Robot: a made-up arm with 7 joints.
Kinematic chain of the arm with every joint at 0, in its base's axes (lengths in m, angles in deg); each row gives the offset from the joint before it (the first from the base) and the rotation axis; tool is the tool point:
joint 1: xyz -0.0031 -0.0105 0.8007 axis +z
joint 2: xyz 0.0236 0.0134 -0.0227 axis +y
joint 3: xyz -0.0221 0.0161 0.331 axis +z
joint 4: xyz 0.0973 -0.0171 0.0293 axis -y
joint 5: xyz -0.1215 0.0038 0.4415 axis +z
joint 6: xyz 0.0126 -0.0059 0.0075 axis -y
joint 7: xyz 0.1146 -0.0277 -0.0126 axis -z
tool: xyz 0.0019 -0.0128 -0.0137
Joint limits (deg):
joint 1: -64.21..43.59
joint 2: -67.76..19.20
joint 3: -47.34..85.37
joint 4: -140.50..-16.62
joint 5: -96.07..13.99
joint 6: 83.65..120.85
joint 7: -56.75..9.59
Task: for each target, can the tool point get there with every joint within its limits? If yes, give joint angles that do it. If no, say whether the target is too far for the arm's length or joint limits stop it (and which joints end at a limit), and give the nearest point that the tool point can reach.
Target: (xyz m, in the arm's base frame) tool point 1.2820 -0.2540 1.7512
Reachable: no: too far | nearest point 0.7157 -0.1467 1.4055 | short by 0.672 m
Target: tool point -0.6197 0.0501 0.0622
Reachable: no: joint limits stop it (at a limit: joint 1, joint 2, joint 3, joint 4, joint 5, joint 6, joint 7) | nearest point -0.3242 0.4193 0.7195 | short by 0.810 m
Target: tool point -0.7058 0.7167 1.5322
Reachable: no: too far | nearest point -0.5388 0.5439 1.3575 | short by 0.297 m
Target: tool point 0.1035 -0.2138 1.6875
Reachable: yes | joints -48.07 -12.09 -4.39 -41.20 -0.18 90.53 -45.34
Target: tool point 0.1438 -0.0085 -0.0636
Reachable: no: joint limits stop it (at a limit: joint 2, joint 4, joint 5, joint 6, joint 7) | nearest point 0.4654 -0.0041 0.5786 | short by 0.718 m
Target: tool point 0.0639 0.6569 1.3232
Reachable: yes | joints -28.52 -52.54 69.67 -85.09 -60.64 95.34 -1.82
